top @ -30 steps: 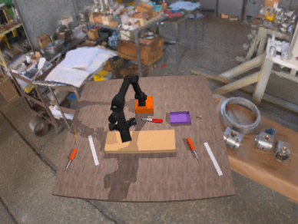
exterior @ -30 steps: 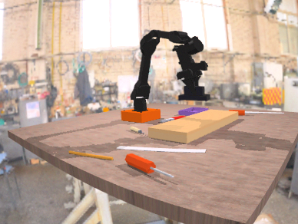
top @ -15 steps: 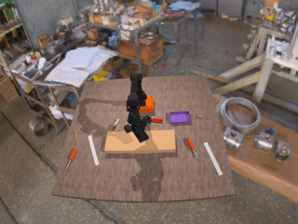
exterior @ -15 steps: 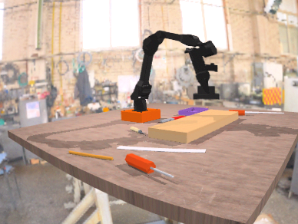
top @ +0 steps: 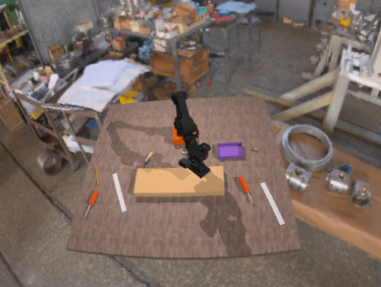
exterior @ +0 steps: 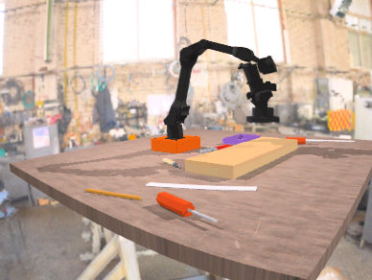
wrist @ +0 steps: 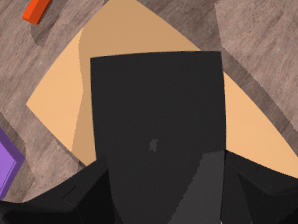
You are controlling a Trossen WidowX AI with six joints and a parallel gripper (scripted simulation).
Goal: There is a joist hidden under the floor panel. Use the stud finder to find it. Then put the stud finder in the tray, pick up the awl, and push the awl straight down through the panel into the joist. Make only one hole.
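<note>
The black stud finder lies 20 mm to the right of my gripper tip, 20 mm behind it and 20 mm above it. Round my gripper tip: purple tray 240 mm behind, 190 mm to the left, 130 mm below; awl 350 mm to the right, 160 mm behind, 140 mm below; yellow pencil 680 mm to the right, 140 mm below, 60 mm behind.
</note>
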